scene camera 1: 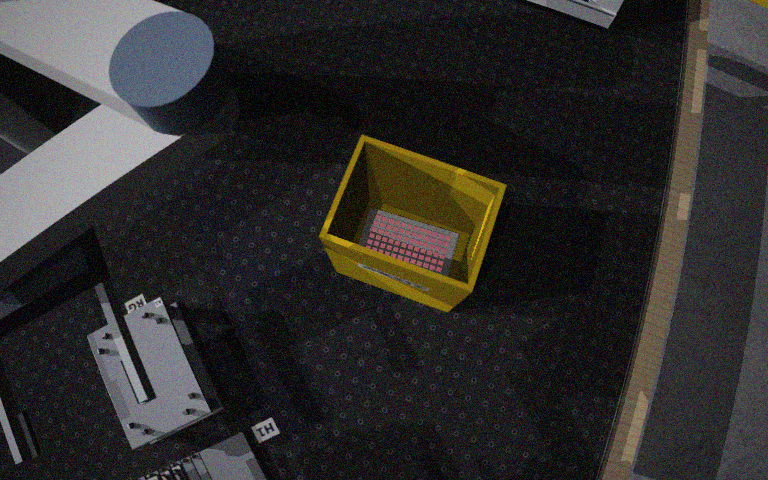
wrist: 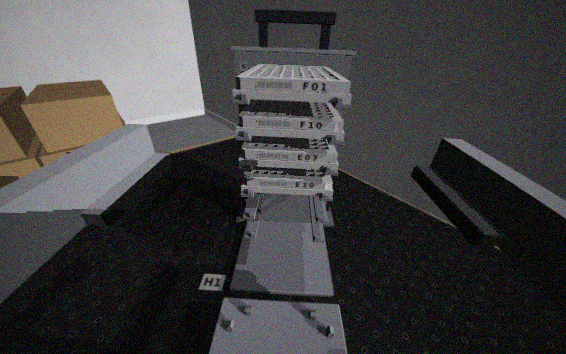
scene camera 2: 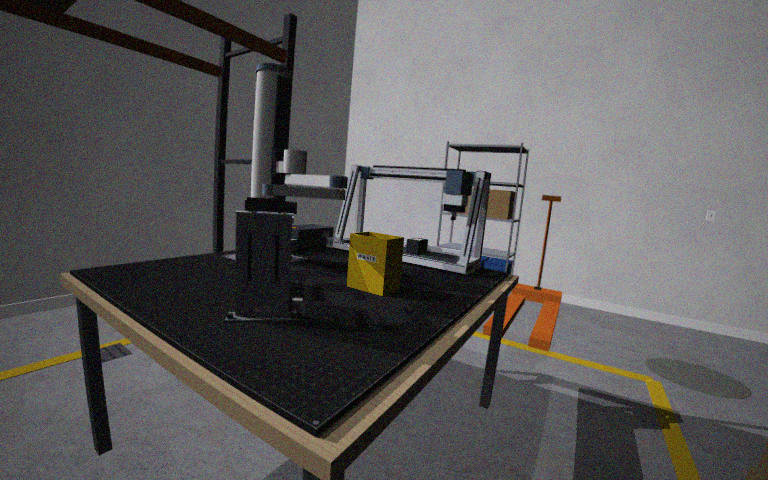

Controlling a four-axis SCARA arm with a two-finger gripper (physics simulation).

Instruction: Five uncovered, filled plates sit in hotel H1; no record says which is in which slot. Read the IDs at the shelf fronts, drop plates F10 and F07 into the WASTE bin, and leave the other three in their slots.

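Where they show: gripper, fingertip midpoint: (scene camera 1: pixel 84 432) (wrist: pixel 291 150); arm's base, link origin: (scene camera 1: pixel 52 118).
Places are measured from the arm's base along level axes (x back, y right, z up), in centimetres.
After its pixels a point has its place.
Note:
In the wrist view hotel H1 (wrist: pixel 280 260) {x -51.0, y 41.2, z 2.1 cm} (scene camera 2: pixel 252 240) {x -57.1, y 51.3, z 22.4 cm} (scene camera 1: pixel 235 458) {x -52.3, y 36.8, z 2.1 cm} stands ahead. Its shelf fronts read, top to bottom, plate F01 (wrist: pixel 280 86) {x -48.1, y 38.0, z 27.4 cm}, plate F10 (wrist: pixel 280 123) {x -48.1, y 38.0, z 24.7 cm}, plate E07 (wrist: pixel 280 156) {x -48.0, y 38.1, z 21.8 cm} and plate E10 (wrist: pixel 280 184) {x -48.0, y 38.1, z 19.0 cm}. The lowest rails below E10 hold no plate. My gripper (wrist: pixel 291 150) {x -42.6, y 34.1, z 25.5 cm} is open and empty, in front of the hotel, its fingers wide apart left and right of the stack. The yellow WASTE bin (scene camera 1: pixel 351 261) {x -59.5, y 8.4, z 14.0 cm} (scene camera 2: pixel 373 266) {x -67.7, y 8.6, z 11.1 cm} stands on the table. A plate with pink wells (scene camera 1: pixel 416 240) {x -65.4, y 1.0, z 3.3 cm} lies inside it; its ID does not show.
The peg-topped RG station (scene camera 1: pixel 169 367) {x -41.3, y 28.0, z 7.3 cm} (wrist: pixel 280 332) {x -42.1, y 33.6, z 7.3 cm} is beside H1, on the near side in the wrist view. A gantry frame (scene camera 2: pixel 481 209) {x -84.8, y -60.5, z 32.6 cm} stands beyond the bin. The arm's pale links and blue-capped joint (scene camera 1: pixel 162 59) {x -45.5, y 4.1, z 41.8 cm} are at the upper left in scene camera 1.

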